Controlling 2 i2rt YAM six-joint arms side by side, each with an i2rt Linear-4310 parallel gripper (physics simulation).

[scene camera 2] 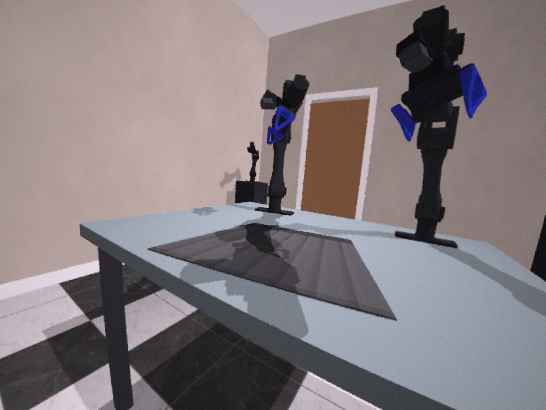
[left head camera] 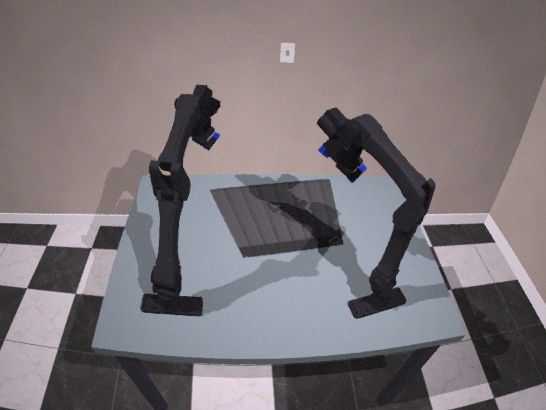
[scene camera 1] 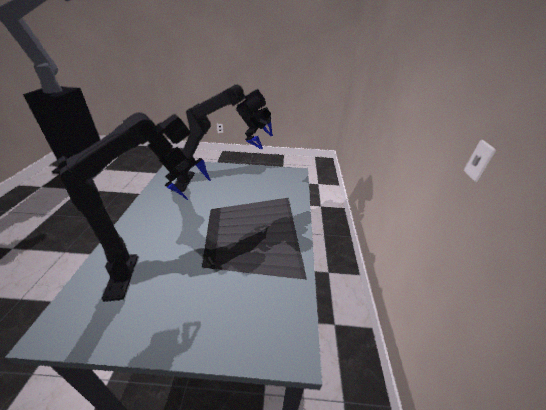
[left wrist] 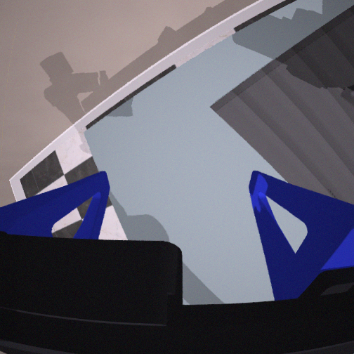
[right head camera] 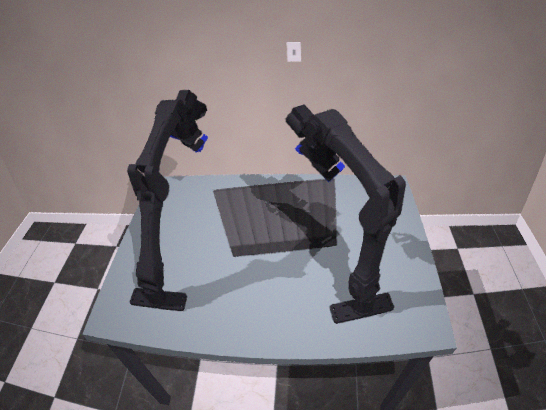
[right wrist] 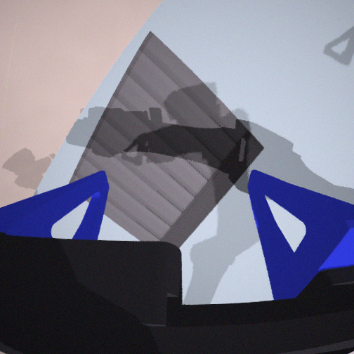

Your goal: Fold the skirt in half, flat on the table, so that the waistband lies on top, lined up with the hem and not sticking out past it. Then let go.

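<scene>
A grey-brown pleated skirt [left head camera: 250,215] [right head camera: 245,220] [scene camera 1: 270,215] [scene camera 2: 335,270] [left wrist: 300,115] [right wrist: 130,85] lies flat and spread open on the table. Its darker ribbed waistband [left head camera: 270,250] [right head camera: 265,248] [scene camera 1: 214,227] [right wrist: 200,205] is the edge nearest the arm bases; the wider hem is near the table's far edge. My left gripper [right head camera: 189,140] [scene camera 1: 265,140] [scene camera 2: 440,127] [left wrist: 178,178] is open and empty, high above the table, off to the left of the skirt in the head views. My right gripper [left head camera: 342,160] [right head camera: 319,158] [scene camera 1: 198,189] [right wrist: 177,178] is open and empty, raised above the skirt's right side.
The table [left head camera: 275,325] [right head camera: 270,325] [scene camera 1: 250,340] carries both arm bases at its near side. Arm shadows fall across the skirt and table. A wall stands behind the far edge in the head views. A brown door [scene camera 2: 335,155] shows in scene camera 2.
</scene>
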